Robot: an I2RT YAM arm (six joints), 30 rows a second.
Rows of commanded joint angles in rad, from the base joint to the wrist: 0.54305 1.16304 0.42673 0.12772 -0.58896 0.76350; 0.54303 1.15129 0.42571 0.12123 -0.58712 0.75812; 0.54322 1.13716 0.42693 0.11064 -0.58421 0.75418; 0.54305 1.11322 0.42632 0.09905 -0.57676 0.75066; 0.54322 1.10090 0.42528 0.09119 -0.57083 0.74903; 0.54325 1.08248 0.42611 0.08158 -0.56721 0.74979; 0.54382 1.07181 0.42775 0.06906 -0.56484 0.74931; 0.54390 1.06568 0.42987 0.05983 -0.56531 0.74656; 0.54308 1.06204 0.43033 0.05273 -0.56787 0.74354; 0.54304 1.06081 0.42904 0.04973 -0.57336 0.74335; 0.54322 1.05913 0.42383 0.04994 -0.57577 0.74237
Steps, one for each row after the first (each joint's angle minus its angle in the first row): -0.00002 -0.01175 -0.00102 -0.00649 0.00184 -0.00538; 0.00017 -0.02588 0.00020 -0.01708 0.00475 -0.00932; 0.00000 -0.04982 -0.00041 -0.02867 0.01220 -0.01284; 0.00017 -0.06214 -0.00145 -0.03653 0.01813 -0.01447; 0.00020 -0.08056 -0.00062 -0.04614 0.02175 -0.01371; 0.00077 -0.09123 0.00102 -0.05866 0.02412 -0.01419; 0.00085 -0.09736 0.00314 -0.06789 0.02365 -0.01694; 0.00003 -0.10100 0.00360 -0.07499 0.02109 -0.01996; -0.00001 -0.10223 0.00231 -0.07799 0.01560 -0.02015; 0.00017 -0.10391 -0.00290 -0.07778 0.01319 -0.02113
